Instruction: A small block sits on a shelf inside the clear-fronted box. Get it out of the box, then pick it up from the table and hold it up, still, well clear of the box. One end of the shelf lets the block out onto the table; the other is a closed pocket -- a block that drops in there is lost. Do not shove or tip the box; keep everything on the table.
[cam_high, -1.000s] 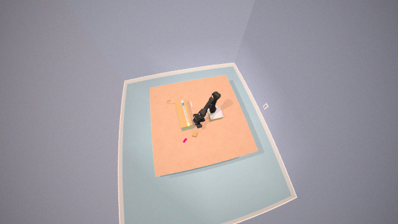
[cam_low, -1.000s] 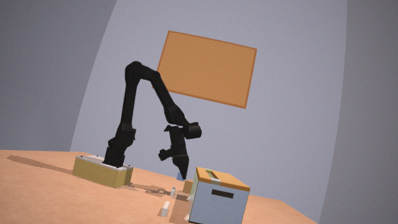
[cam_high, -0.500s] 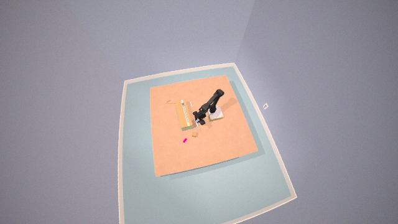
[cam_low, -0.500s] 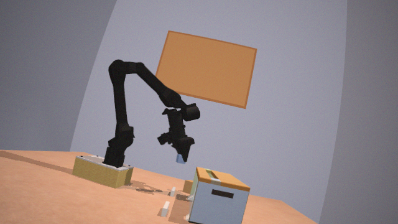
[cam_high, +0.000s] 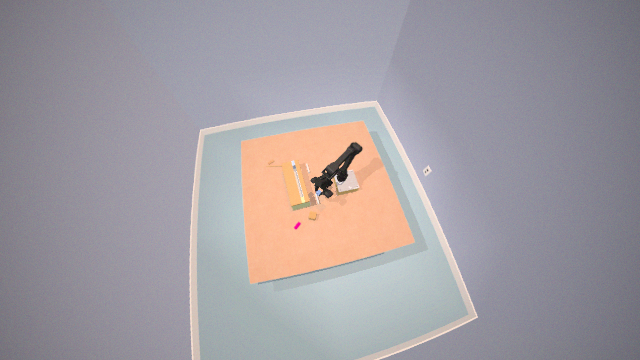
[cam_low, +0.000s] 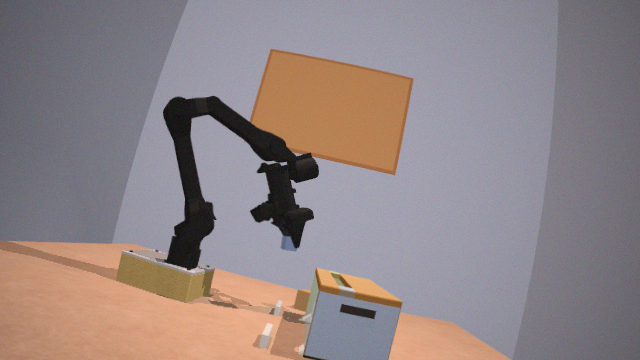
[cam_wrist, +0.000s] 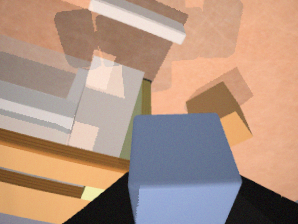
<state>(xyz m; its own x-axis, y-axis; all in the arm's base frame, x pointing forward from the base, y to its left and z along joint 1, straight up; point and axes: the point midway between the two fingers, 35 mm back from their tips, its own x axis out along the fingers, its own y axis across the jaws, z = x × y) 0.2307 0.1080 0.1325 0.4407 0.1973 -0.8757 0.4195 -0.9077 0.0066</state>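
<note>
Right now my gripper tip is 10 mm past the blue block, 10 mm to the left of it and 10 mm below it. The rest, counted from my gripper tip: tan cube 70 mm ahead, 110 mm to the left, 140 mm below.
</note>
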